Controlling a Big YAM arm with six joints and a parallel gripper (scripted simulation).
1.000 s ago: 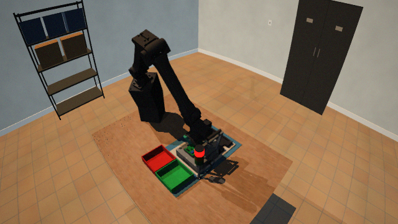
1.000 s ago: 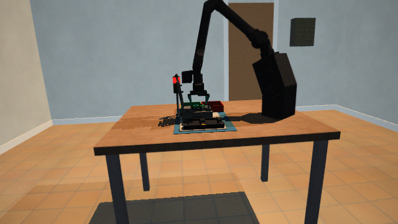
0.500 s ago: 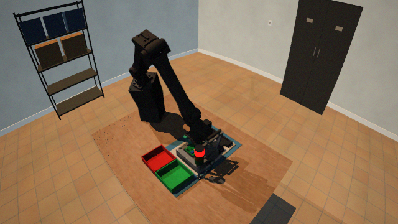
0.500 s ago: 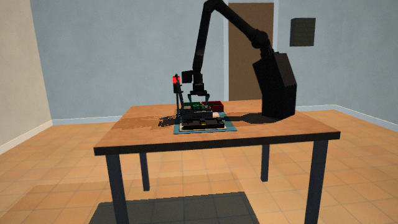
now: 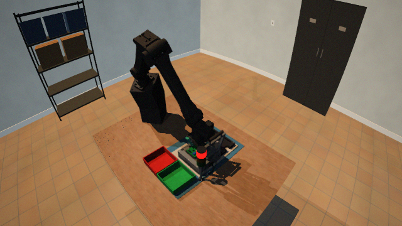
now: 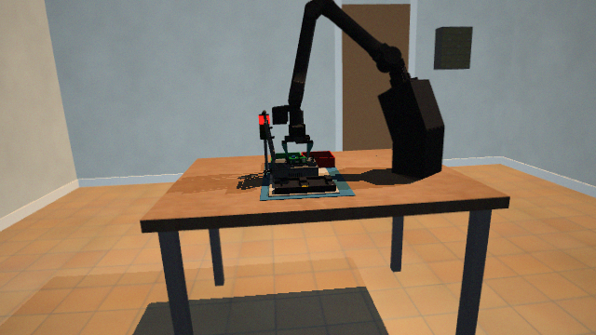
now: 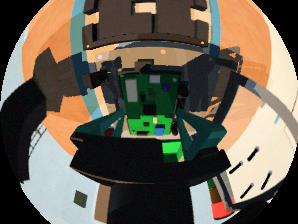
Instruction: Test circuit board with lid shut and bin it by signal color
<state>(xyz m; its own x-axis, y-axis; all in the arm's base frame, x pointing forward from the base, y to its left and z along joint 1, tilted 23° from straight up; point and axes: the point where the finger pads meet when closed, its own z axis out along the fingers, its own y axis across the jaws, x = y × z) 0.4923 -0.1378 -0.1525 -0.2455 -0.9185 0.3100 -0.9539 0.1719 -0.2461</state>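
My gripper is now right at the green circuit board. From my hand the other things lie so: green bin (1 cm behind, 20 cm to the right, 6 cm below); tester lid (11 cm ahead, 3 cm to the right, 11 cm above); red bin (15 cm behind, 17 cm to the right, 6 cm below).
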